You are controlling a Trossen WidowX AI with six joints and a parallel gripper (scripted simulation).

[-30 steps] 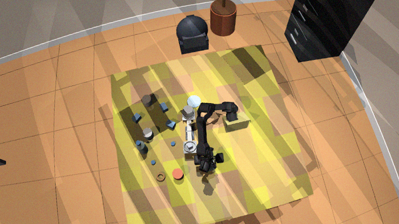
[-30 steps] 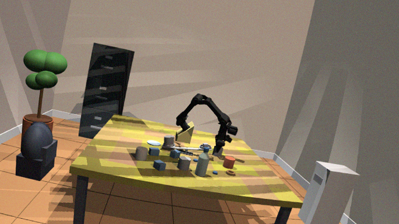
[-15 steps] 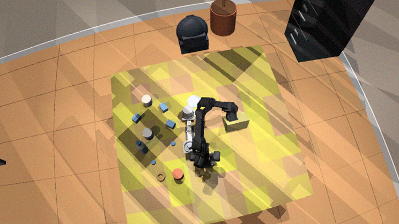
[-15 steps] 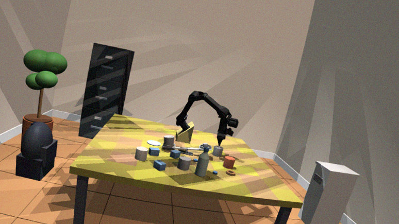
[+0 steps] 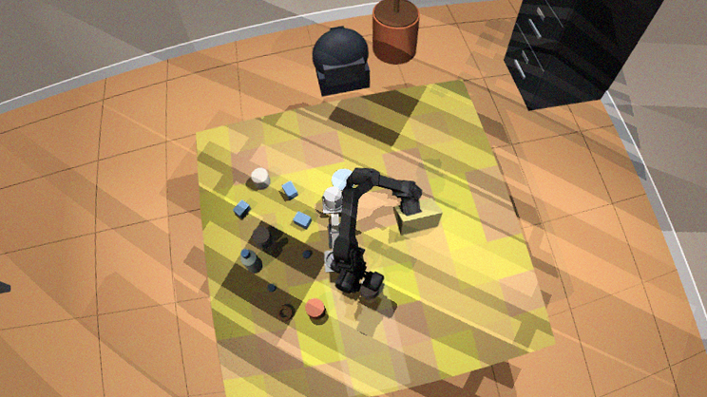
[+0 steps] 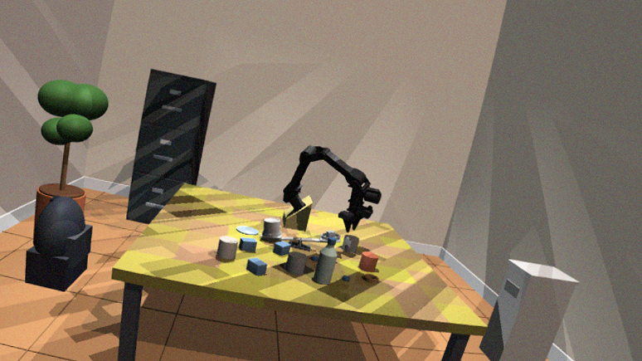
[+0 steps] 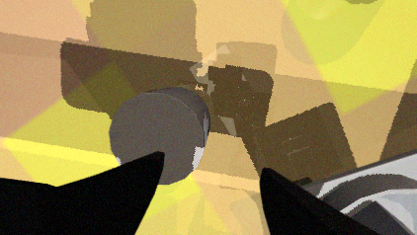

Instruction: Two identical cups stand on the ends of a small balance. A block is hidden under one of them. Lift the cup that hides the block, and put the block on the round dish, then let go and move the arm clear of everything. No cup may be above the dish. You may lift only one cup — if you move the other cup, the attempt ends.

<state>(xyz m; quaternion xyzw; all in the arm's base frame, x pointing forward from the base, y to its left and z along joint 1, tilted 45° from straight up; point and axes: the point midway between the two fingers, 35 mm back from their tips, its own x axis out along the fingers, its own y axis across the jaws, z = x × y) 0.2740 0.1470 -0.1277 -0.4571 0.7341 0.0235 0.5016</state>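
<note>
Now: the grey block 50 mm ahead of my gripper tip, 110 mm to the right of it and 10 mm below it. Round my gripper tip: brown ring 300 mm ahead, 20 mm to the left, 90 mm below; then pale blue round dish 70 mm behind, 450 mm to the right, 100 mm below.
</note>
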